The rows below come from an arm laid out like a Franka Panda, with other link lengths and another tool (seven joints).
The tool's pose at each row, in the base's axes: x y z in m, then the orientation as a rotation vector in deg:
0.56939, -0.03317, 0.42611, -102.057, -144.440, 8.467
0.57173, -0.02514, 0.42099, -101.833, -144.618, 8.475
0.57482, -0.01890, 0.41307, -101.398, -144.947, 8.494
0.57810, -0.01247, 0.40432, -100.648, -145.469, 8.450
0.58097, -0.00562, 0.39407, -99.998, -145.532, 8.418
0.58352, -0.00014, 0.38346, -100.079, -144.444, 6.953
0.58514, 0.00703, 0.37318, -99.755, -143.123, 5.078
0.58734, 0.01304, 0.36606, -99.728, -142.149, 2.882
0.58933, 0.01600, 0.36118, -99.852, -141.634, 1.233
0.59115, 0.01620, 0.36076, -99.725, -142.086, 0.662
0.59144, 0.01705, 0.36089, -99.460, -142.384, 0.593
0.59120, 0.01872, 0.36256, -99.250, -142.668, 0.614
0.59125, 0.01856, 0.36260, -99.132, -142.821, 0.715
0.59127, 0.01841, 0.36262, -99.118, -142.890, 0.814
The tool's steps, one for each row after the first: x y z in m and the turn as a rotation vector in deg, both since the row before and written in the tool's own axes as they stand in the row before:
0.00685, 0.00541, 0.00447, -0.007, -0.026, -0.184
0.00494, 0.00583, 0.00727, -0.004, -0.042, -0.351
0.00503, 0.00619, 0.00806, -0.026, -0.014, -0.591
0.00552, 0.00617, 0.00958, 0.170, 0.248, -0.385
0.00428, 0.00549, 0.01003, -0.246, 1.299, 0.375
0.00600, 0.00511, 0.00988, -0.227, 1.791, 0.222
0.00456, 0.00486, 0.00687, -0.687, 1.542, 0.258
0.00176, 0.00331, 0.00474, -0.684, 0.936, 0.196
-0.00045, 0.00181, 0.00024, -0.467, -0.032, -0.260
0.00071, 0.00055, -0.00011, -0.079, -0.058, -0.257
0.00179, 0.00024, -0.00154, -0.044, -0.108, -0.219
-0.00016, -0.00001, -0.00005, 0.026, -0.090, -0.117
-0.00015, -0.00004, -0.00003, 0.027, -0.079, -0.030

